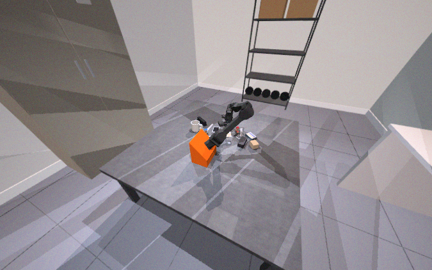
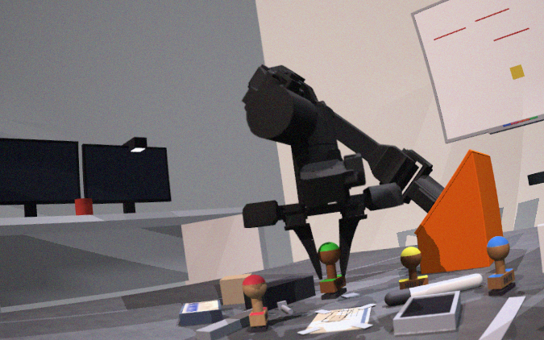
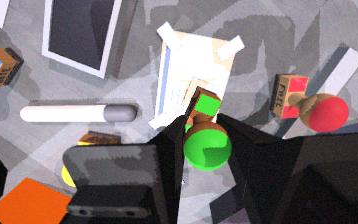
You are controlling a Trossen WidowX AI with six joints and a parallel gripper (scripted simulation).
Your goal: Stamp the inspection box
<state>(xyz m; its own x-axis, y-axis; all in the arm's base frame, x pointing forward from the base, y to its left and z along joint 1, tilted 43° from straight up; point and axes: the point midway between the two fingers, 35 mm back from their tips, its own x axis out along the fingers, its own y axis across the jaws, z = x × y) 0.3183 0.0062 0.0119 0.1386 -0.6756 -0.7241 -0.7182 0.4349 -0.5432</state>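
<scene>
Now: the card 5 cm below my gripper tip, 1 cm to the left of it and 1 cm ahead of it. Also, from my gripper tip: white marker: 9 cm behind, 7 cm to the left, 4 cm below; then green-topped pass stamp: right at my gripper tip; then red-topped stamp: 7 cm ahead, 6 cm to the right, 3 cm below.
</scene>
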